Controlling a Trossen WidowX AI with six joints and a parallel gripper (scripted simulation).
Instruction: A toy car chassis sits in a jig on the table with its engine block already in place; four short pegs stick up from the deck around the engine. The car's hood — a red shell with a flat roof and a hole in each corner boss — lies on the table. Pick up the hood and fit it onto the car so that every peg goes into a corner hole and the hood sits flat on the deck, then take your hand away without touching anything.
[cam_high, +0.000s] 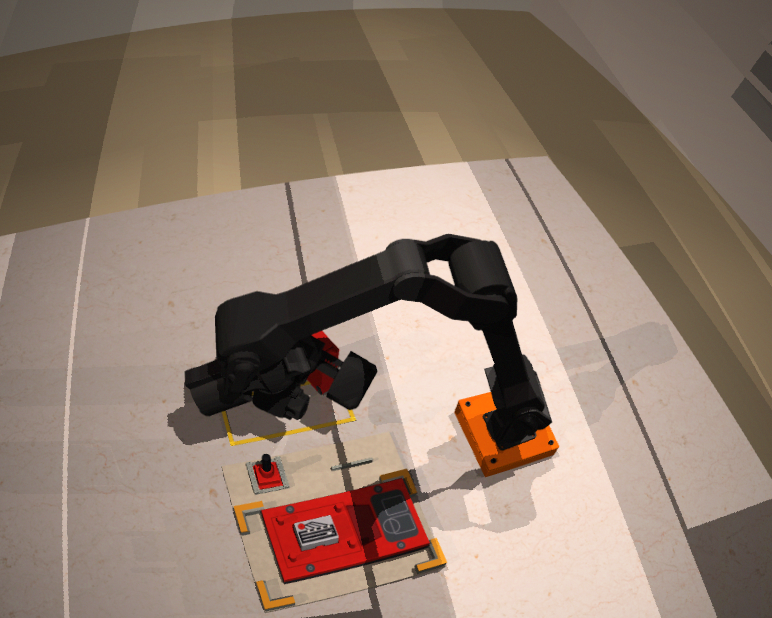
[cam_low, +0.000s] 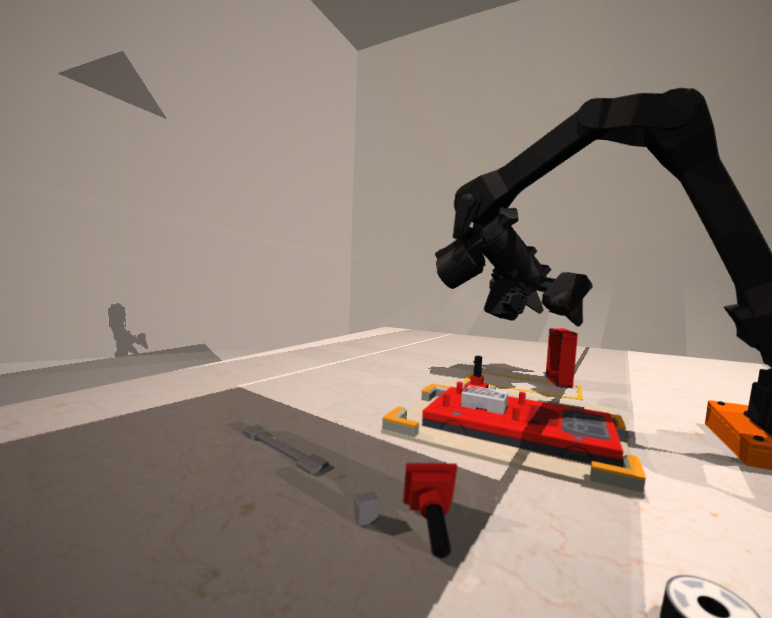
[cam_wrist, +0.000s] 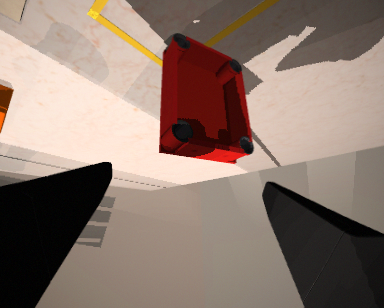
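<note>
Now: gripper tip 10 mm past the red hood, 30 mm to the left of it and 70 mm above it. From my gripper tip the other things lie so: grey bar 260 mm ahead, 390 mm to the left, 120 mm below; grey engine block 90 mm ahead, 230 mm to the left, 100 mm below; jig 60 mm ahead, 220 mm to the left, 110 mm below.
</note>
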